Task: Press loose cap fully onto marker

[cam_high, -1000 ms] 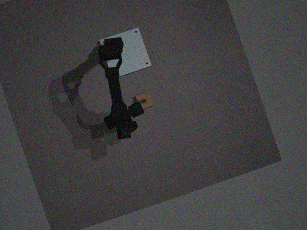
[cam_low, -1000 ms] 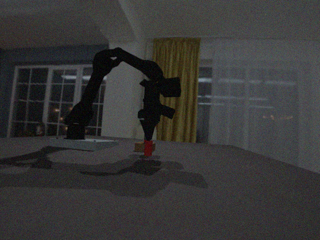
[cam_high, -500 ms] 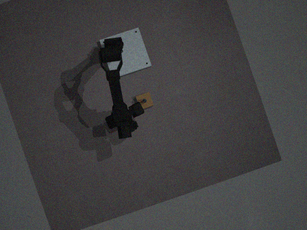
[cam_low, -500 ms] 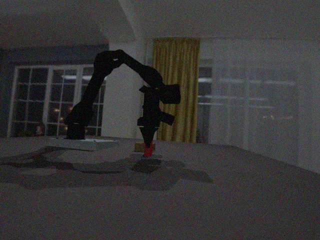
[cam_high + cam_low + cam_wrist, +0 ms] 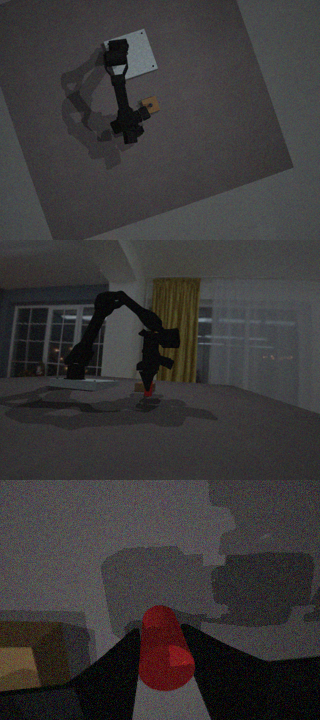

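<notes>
Now: the tan holder block 110 mm to the left of my gripper tip and 30 mm behind it. Round my gripper tip: red cap 10 mm above.
</notes>
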